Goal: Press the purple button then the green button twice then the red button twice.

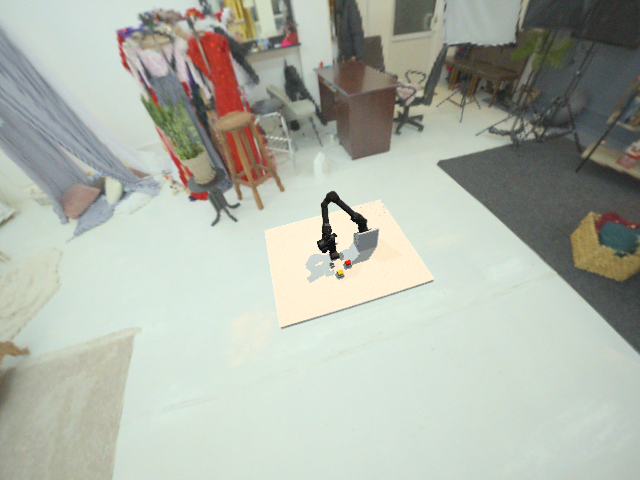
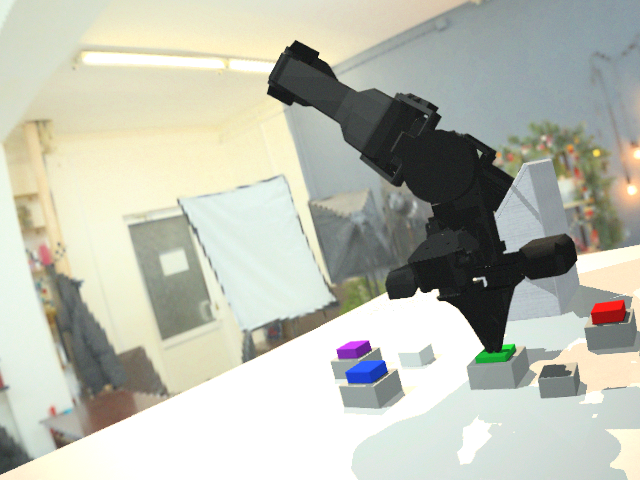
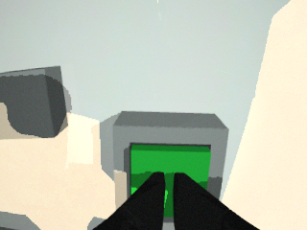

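Right now my gripper tip is 10 mm above the green button. Also, from my gripper tip: blue button 130 mm to the right, 50 mm ahead; red button 100 mm behind, 90 mm to the left; yellow button 160 mm to the left, 20 mm behind.
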